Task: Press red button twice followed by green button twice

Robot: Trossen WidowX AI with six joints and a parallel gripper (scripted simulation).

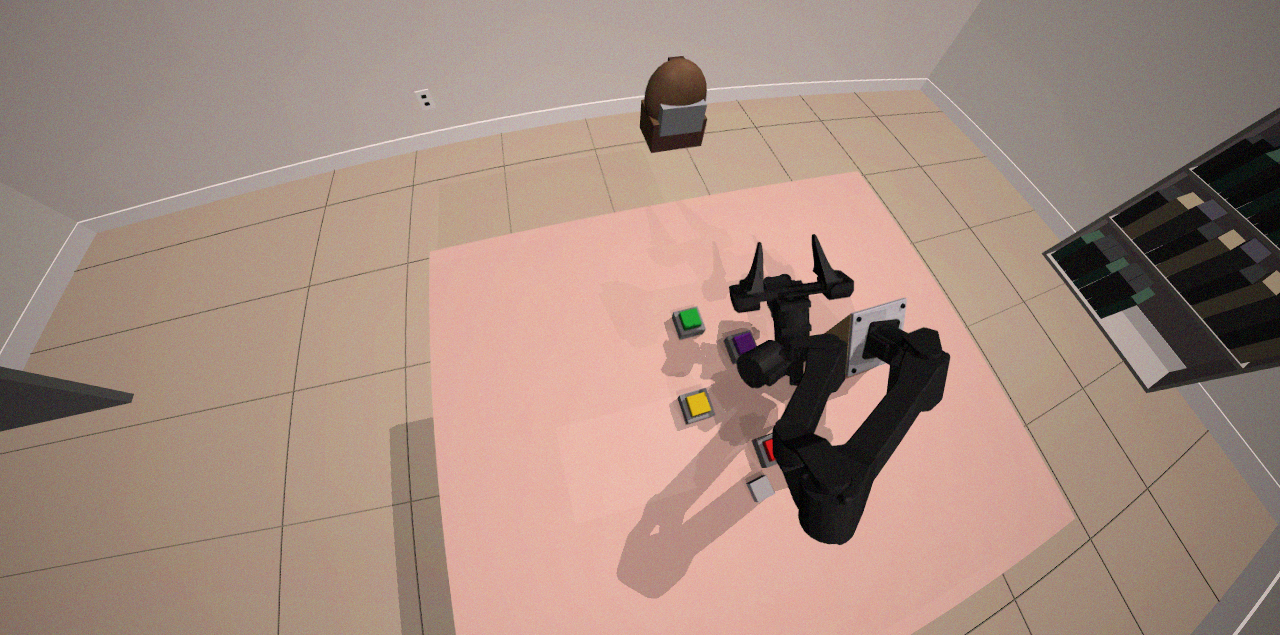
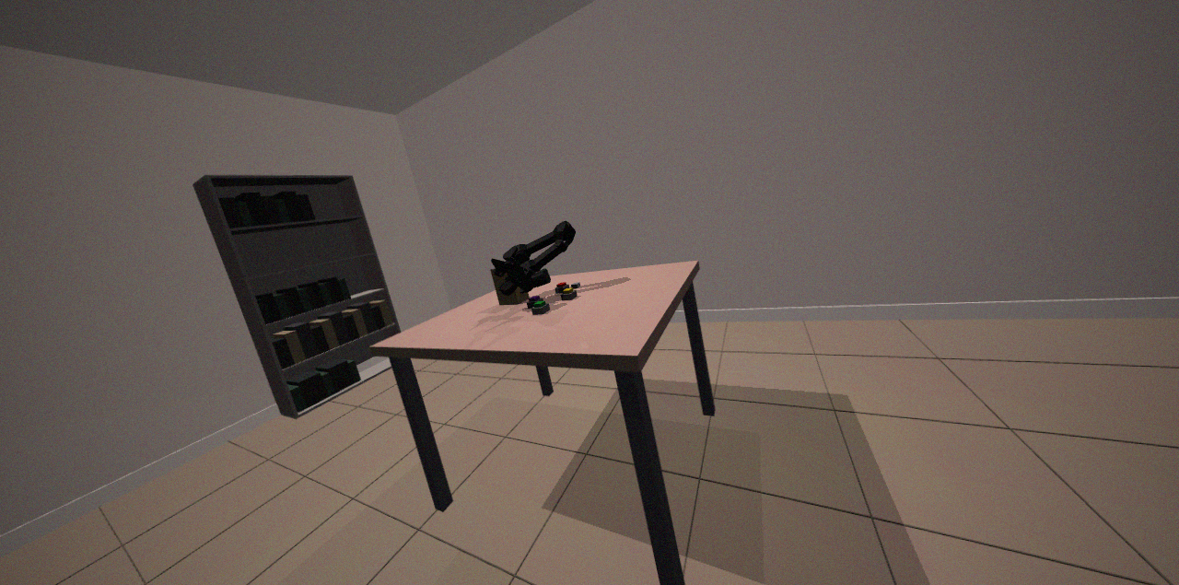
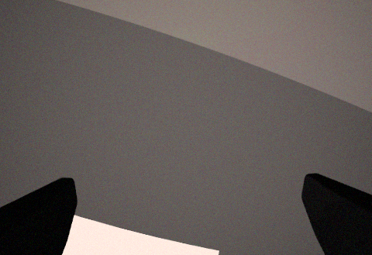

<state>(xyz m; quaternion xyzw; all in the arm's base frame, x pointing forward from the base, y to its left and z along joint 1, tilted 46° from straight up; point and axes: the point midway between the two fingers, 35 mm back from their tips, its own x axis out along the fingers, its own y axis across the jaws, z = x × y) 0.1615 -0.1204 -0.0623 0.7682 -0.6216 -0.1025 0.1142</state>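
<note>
My gripper tip is now 40 mm short of the purple button, 100 mm to the right of it and 180 mm above it. The rest, counted from my gripper tip: green button: 130 mm ahead, 40 mm to the left, 180 mm below; yellow button: 140 mm ahead, 190 mm to the left, 180 mm below; red button: 30 mm ahead, 280 mm to the left, 180 mm below.
</note>
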